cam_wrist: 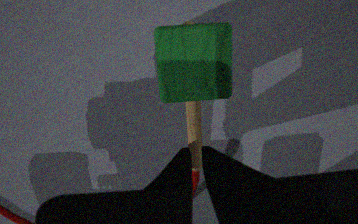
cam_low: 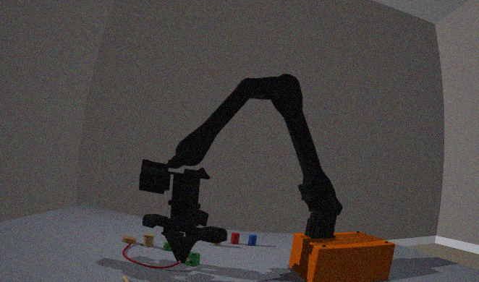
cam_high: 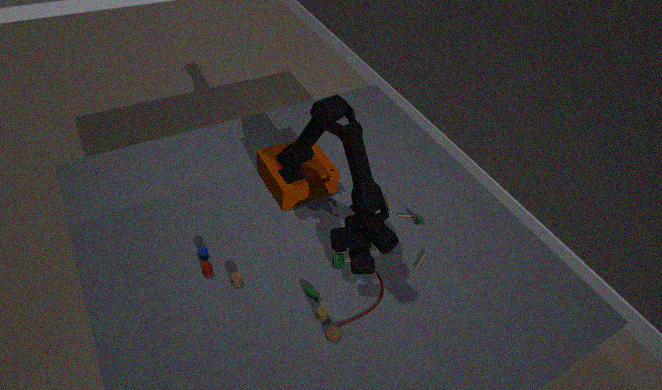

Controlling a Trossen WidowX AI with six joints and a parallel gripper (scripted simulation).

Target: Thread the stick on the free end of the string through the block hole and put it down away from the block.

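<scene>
The thin wooden stick is 1 cm to the right of my gripper tip and 1 cm behind it. Also, from my gripper tip: loose stick 20 cm to the left, 8 cm ahead, 1 cm below; then round wooden button 18 cm to the right, 15 cm ahead, 1 cm below; then small green piece 27 cm to the left, 3 cm behind.
</scene>
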